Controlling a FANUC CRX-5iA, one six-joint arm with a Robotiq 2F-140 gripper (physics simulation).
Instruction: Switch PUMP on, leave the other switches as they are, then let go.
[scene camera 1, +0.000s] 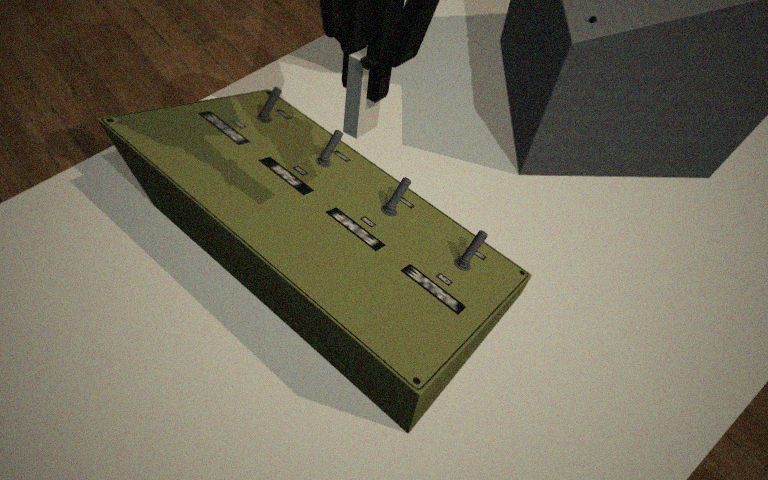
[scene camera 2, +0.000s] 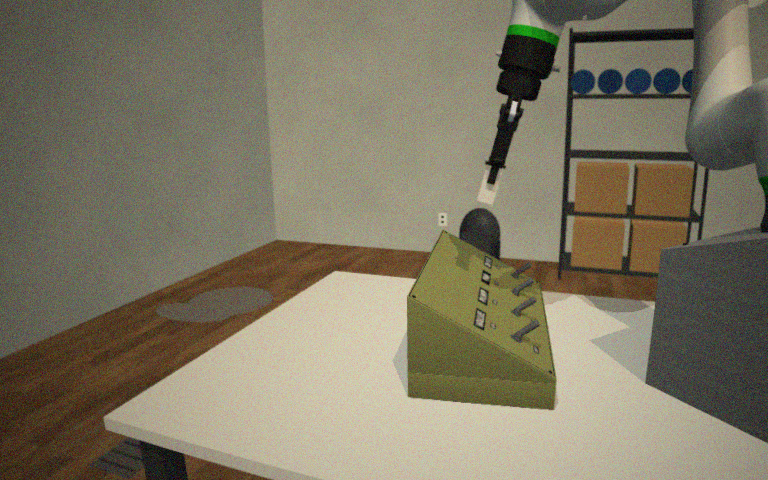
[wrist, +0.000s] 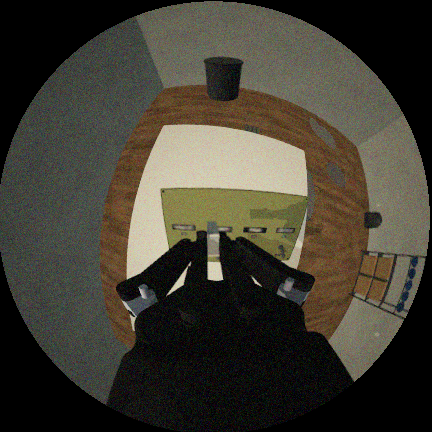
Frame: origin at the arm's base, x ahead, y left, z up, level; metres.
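Where they show: gripper, fingertip midpoint: (scene camera 1: 360, 128) (scene camera 2: 484, 202) (wrist: 211, 229).
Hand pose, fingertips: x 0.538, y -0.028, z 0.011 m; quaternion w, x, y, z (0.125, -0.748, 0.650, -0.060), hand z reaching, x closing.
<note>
Things, the pixels of their top centre, and the offset from my fingertips. "*": a spot on its surface instead. Level surfaces: height alone.
- PUMP nameplate at a spot on its surface: (scene camera 1: 355, 228) (scene camera 2: 483, 295) * 0.000 m ahead, 0.016 m right, 0.189 m down
- PUMP lever at its top centre: (scene camera 1: 399, 185) (scene camera 2: 525, 296) 0.082 m back, 0.023 m right, 0.186 m down
- VALVE lever at its top centre: (scene camera 1: 476, 240) (scene camera 2: 527, 320) 0.092 m back, 0.097 m left, 0.186 m down
- FAN lever at its top centre: (scene camera 1: 330, 137) (scene camera 2: 524, 277) 0.072 m back, 0.143 m right, 0.186 m down
- DRIVE lever at its top centre: (scene camera 1: 268, 93) (scene camera 2: 523, 262) 0.061 m back, 0.262 m right, 0.186 m down
- white table at its surface level: 0.318 m down
A green sloped switch box (scene camera 1: 305, 243) (scene camera 2: 447, 362) (wrist: 200, 205) carries a row of levers. The PUMP nameplate (scene camera 1: 355, 228) (scene camera 2: 483, 295) is blurred; in the wrist view it is second from left, partly behind the fingertips. The PUMP lever (scene camera 1: 396, 196) (scene camera 2: 523, 307) leans away from its nameplate, toward the box's low edge. The VALVE lever (scene camera 1: 471, 250) (scene camera 2: 525, 330), FAN lever (scene camera 1: 329, 148) and DRIVE lever (scene camera 1: 269, 104) lean the same way. My gripper (scene camera 1: 353, 110) (scene camera 2: 487, 191) (wrist: 211, 229) is shut and empty, held above the box, apart from the levers.
The box stands on a white table (scene camera 1: 566, 367) (scene camera 2: 283, 367) (wrist: 225, 155). A large grey block (scene camera 1: 634, 113) (scene camera 2: 713, 328) stands beyond the low edge of the box. A shelf rack (scene camera 2: 568, 141) with brown boxes stands by the wall. A dark bin (wrist: 223, 80) is on the floor.
</note>
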